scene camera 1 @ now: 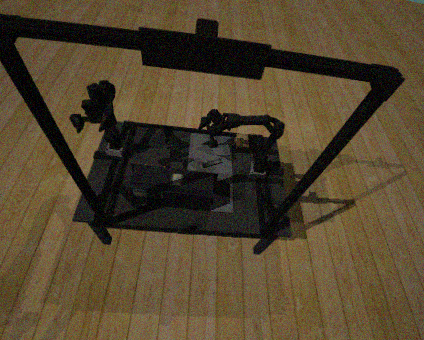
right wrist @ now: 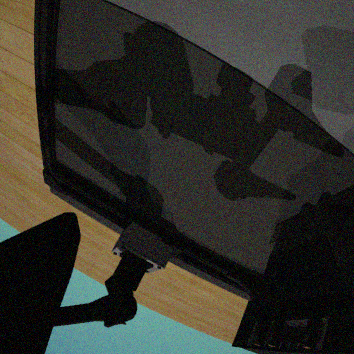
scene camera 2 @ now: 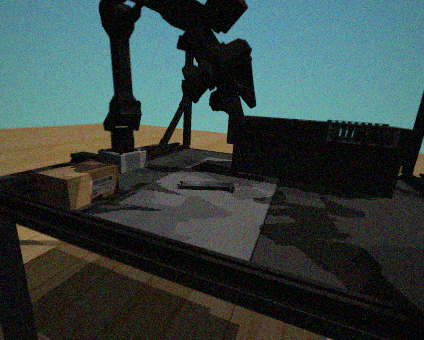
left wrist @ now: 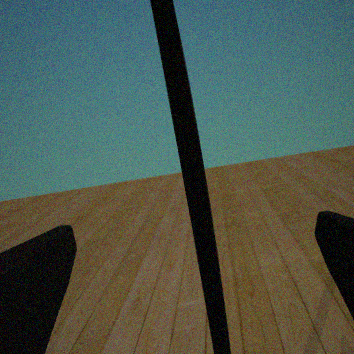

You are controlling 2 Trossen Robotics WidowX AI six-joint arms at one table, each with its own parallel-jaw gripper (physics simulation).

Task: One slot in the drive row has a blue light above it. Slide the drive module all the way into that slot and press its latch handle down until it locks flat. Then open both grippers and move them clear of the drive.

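Pixels of known places: left gripper, between the fingertips: [scene camera 1: 88, 132] [left wrist: 197, 233]; right gripper, between the fingertips: [scene camera 1: 199, 137] [right wrist: 205, 222] [scene camera 2: 248, 117]; left arm's base, origin of its link: [scene camera 1: 115, 145] [right wrist: 135, 259]; right arm's base, origin of its link: [scene camera 1: 258, 168] [scene camera 2: 122, 150].
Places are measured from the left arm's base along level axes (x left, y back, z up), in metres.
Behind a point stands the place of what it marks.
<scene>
The dark drive chassis [scene camera 1: 192, 192] @[x -0.305, y -0.521, z 0.104 m] [scene camera 2: 315, 155] @[x -0.175, y -0.382, z 0.013 m] [right wrist: 285, 270] @[x -0.180, y -0.247, z -0.030 m] stands on the table, with a row of narrow pale slits [scene camera 2: 346, 132] near its top. A slim dark bar [scene camera 1: 211, 163] @[x 0.021, y -0.609, z -0.061 m] [scene camera 2: 207, 186] @[x 0.043, y -0.603, z -0.061 m] lies flat on the grey mat [scene camera 1: 224, 200] @[x -0.230, y -0.715, z -0.069 m] [scene camera 2: 235, 235] @[x 0.201, y -0.473, z -0.070 m]; I cannot tell whether it is the drive module. The blue light and latch handle cannot be made out. My right gripper [scene camera 1: 207, 133] [scene camera 2: 248, 109] @[x 0.076, y -0.510, z 0.110 m] [right wrist: 205, 222] @[x 0.076, y -0.510, z 0.110 m] is open and empty, raised near the back of the table, apart from the bar. My left gripper [scene camera 1: 91, 125] @[x -0.276, y -0.058, z 0.426 m] [left wrist: 197, 233] @[x -0.276, y -0.058, z 0.426 m] is open and empty, high at the far left.
A cardboard box [scene camera 1: 242, 142] @[x 0.202, y -0.799, z -0.012 m] [scene camera 2: 75, 185] @[x 0.267, y -0.757, z -0.026 m] sits by the right arm's pale base [scene camera 2: 131, 161] @[x 0.025, y -0.864, z -0.043 m]. A dark frame [scene camera 1: 330, 150] @[x -0.413, y -0.934, z 0.692 m] with a top beam [scene camera 1: 205, 52] @[x -0.468, y -0.518, z 0.966 m] spans the table, and a dark post [left wrist: 187, 135] @[x -0.459, y -0.084, z 0.449 m] crosses the left wrist view. Arm shadows cover the mat.
</scene>
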